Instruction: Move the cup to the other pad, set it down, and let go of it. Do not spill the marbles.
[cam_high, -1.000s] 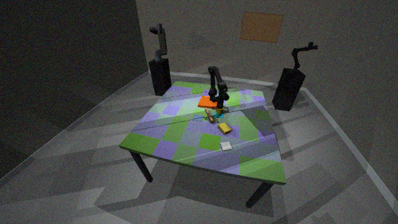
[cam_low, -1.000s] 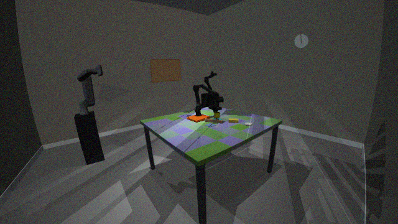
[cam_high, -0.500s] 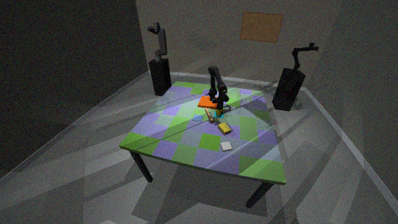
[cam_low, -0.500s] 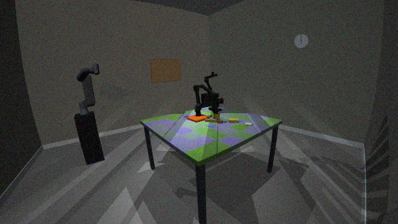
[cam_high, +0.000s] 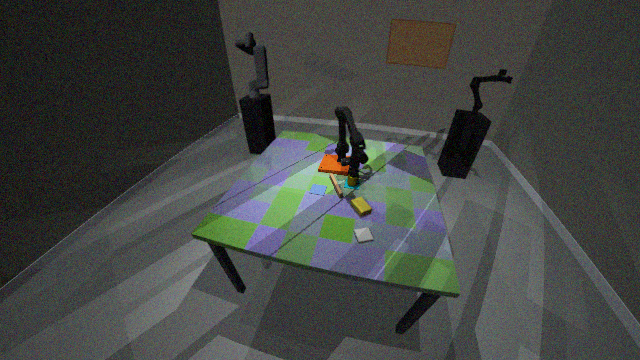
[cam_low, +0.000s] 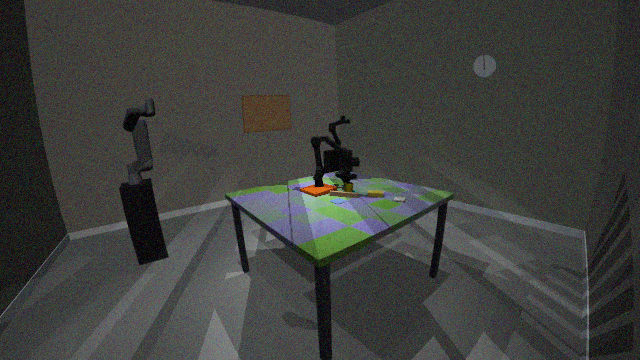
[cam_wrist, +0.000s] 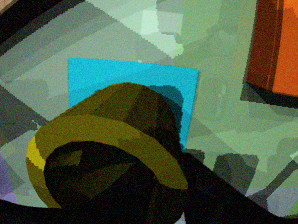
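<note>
My gripper tip is now 2 cm short of the yellow cup and 1 cm above it. The rest, counted from my gripper tip: light blue pad: 20 cm to the right, 13 cm ahead, 5 cm below; cyan pad: 5 cm below, 3 cm ahead; brown stick: 10 cm to the right, 8 cm ahead, 4 cm below.
</note>
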